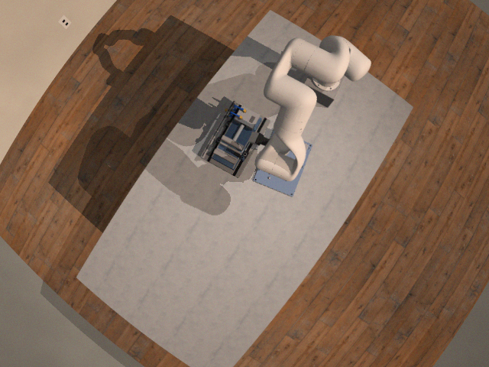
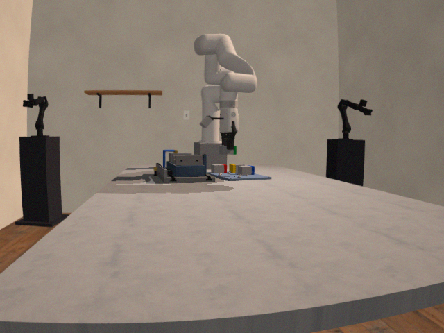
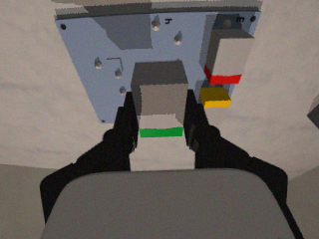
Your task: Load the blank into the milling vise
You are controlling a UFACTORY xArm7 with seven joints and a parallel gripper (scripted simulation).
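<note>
Right now my hand is 130 mm above the blue infeed plate, 40 mm to the right of it and 20 mm past it. From my hand the other things lie so: red-ended blank: 110 mm below, 80 mm behind, 30 mm to the right; then blue-ended blank: 110 mm below, 80 mm to the left, 30 mm behind; then green-ended blank: 20 mm below.
</note>
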